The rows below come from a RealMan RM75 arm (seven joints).
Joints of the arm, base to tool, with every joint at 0 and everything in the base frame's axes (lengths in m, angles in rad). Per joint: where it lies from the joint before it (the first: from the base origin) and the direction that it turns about. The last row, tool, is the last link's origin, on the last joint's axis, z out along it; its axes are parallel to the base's.
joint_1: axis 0 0 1 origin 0 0 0.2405
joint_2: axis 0 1 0 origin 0 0 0
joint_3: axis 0 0 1 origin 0 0 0.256
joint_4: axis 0 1 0 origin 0 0 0
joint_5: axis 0 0 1 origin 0 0 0.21
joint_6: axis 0 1 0 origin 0 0 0
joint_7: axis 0 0 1 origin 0 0 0.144
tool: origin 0 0 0
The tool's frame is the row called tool.
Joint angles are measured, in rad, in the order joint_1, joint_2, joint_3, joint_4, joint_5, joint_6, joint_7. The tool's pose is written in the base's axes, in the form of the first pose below.
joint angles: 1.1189, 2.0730, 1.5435, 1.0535, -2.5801, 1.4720, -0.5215
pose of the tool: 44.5 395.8 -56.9 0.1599 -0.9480 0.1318 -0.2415
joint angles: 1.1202, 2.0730, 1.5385, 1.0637, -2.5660, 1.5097, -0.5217
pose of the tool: 44.1 389.9 -56.9 0.1452 -0.9481 0.1321 -0.2503
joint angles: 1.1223, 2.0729, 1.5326, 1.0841, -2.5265, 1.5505, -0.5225
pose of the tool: 39.2 381.1 -57.9 0.1216 -0.9517 0.1300 -0.2504
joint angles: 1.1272, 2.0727, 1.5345, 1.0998, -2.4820, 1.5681, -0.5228
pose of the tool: 31.4 375.0 -59.0 0.1028 -0.9571 0.1279 -0.2387
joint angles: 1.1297, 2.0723, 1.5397, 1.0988, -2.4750, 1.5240, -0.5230
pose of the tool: 25.8 379.7 -60.2 0.1138 -0.9613 0.1247 -0.2179
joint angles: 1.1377, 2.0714, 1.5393, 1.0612, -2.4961, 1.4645, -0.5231
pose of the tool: 27.9 389.4 -62.5 0.1348 -0.9597 0.1263 -0.2117
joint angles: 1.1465, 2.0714, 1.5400, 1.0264, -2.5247, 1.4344, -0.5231
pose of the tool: 32.5 396.4 -63.3 0.1501 -0.9558 0.1284 -0.2179
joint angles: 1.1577, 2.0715, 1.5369, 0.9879, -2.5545, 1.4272, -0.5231
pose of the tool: 39.7 400.6 -63.9 0.1582 -0.9498 0.1315 -0.2357
